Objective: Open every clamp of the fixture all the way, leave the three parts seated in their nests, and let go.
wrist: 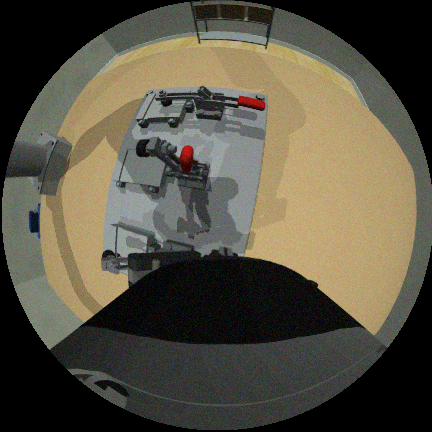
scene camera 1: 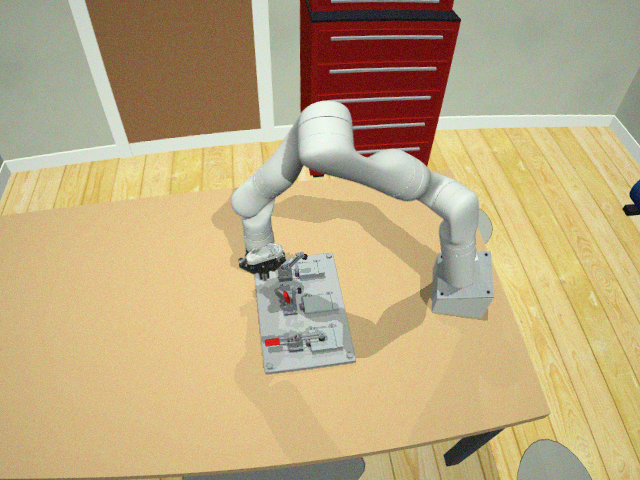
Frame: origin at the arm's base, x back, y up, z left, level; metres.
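Seen in the pictures: gripper, fingertip midpoint: (scene camera 1: 264,278); arm's base, link origin: (wrist: 39,160) (scene camera 1: 460,274).
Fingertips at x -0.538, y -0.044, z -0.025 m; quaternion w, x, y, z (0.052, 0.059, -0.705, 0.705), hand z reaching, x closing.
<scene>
Offsets run from my fingertips to a thing's top centre. "pt": to the spot under its first point. Level surfaces: height alone.
The grey fixture plate (scene camera 1: 339,311) (wrist: 241,173) lies on the table with three toggle clamps in a row. The near clamp's red handle @(dx +0.028, dy +0.009, dz +0.196 m) (scene camera 1: 272,341) (wrist: 252,102) lies flat, and its arm reaches over its part @(pt dx +0.169, dy -0.012, dz +0.183 m) (scene camera 1: 328,339). The middle clamp's red handle @(dx +0.060, dy +0.052, dz +0.081 m) (scene camera 1: 287,297) (wrist: 186,158) stands tilted up beside its part (scene camera 1: 316,303) (wrist: 141,171). The far clamp @(pt dx +0.077, dy +0.022, dz -0.024 m) (scene camera 1: 292,266) (wrist: 139,261) has its arm raised by its part (scene camera 1: 311,271), and its handle is hidden under my gripper. My gripper (scene camera 1: 265,274) is shut and empty at the plate's far left corner, against the far clamp. In the wrist view its black body hides the fingertips.
The robot base (scene camera 1: 463,290) (wrist: 40,160) stands to the right of the plate on the tan table @(dy -0.048 m) (scene camera 1: 175,310). A red drawer cabinet (scene camera 1: 380,71) stands behind the table on the wooden floor.
</scene>
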